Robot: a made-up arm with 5 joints. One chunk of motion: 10 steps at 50 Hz.
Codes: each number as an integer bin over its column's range. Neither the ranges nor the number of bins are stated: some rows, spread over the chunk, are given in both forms.
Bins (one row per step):
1: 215 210 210 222 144
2: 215 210 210 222 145
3: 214 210 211 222 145
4: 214 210 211 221 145
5: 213 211 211 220 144
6: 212 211 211 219 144
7: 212 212 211 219 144
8: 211 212 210 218 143
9: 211 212 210 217 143
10: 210 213 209 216 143
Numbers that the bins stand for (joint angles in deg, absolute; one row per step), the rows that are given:
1: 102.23 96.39 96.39 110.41 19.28
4: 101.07 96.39 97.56 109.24 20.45
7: 98.73 98.73 97.56 106.91 19.28
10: 96.39 99.90 95.22 103.40 18.11
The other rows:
2: 102.23 96.39 96.39 110.41 20.45
3: 101.07 96.39 97.56 110.41 20.45
5: 99.90 97.56 97.56 108.08 19.28
6: 98.73 97.56 97.56 106.91 19.28
8: 97.56 98.73 96.39 105.74 18.11
9: 97.56 98.73 96.39 104.57 18.11

